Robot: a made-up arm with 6 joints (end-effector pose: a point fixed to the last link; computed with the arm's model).
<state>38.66 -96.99 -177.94 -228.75 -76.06 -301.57</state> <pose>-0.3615 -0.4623 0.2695 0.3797 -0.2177 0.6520 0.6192</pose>
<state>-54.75 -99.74 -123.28 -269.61 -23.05 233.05</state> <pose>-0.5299 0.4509 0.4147 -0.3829 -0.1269 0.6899 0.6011</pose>
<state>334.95 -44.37 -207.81 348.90 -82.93 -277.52</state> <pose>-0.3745 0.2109 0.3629 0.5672 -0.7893 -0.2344 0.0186</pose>
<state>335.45 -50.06 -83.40 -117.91 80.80 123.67</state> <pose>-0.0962 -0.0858 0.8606 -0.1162 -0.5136 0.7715 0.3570</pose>
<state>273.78 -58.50 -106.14 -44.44 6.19 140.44</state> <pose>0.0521 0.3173 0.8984 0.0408 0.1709 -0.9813 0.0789</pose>
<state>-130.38 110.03 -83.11 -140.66 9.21 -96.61</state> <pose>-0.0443 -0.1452 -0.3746 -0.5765 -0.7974 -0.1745 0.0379</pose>
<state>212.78 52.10 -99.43 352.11 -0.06 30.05</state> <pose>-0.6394 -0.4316 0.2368 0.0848 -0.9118 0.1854 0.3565</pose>
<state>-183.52 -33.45 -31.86 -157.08 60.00 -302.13</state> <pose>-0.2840 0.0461 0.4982 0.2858 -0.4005 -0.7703 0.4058</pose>
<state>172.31 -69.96 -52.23 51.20 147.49 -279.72</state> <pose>0.1383 -0.1648 0.4457 0.3919 0.8447 -0.1300 0.3405</pose>
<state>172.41 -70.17 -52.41 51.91 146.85 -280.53</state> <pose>0.1384 -0.1665 0.4479 0.3822 0.8494 -0.1409 0.3356</pose>
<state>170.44 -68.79 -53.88 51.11 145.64 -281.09</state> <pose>0.1230 -0.1689 0.4562 0.4015 0.8431 -0.1523 0.3238</pose>
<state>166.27 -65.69 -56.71 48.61 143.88 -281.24</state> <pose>0.0909 -0.1686 0.4703 0.4521 0.8225 -0.1620 0.3046</pose>
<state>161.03 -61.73 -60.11 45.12 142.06 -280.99</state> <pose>0.0516 -0.1609 0.4855 0.5177 0.7901 -0.1660 0.2831</pose>
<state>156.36 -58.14 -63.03 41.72 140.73 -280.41</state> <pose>0.0184 -0.1476 0.4971 0.5769 0.7547 -0.1631 0.2663</pose>
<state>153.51 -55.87 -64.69 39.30 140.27 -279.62</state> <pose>-0.0001 -0.1362 0.5022 0.6154 0.7279 -0.1552 0.2597</pose>
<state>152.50 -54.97 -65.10 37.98 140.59 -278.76</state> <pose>-0.0053 -0.1306 0.5020 0.6336 0.7132 -0.1452 0.2624</pose>
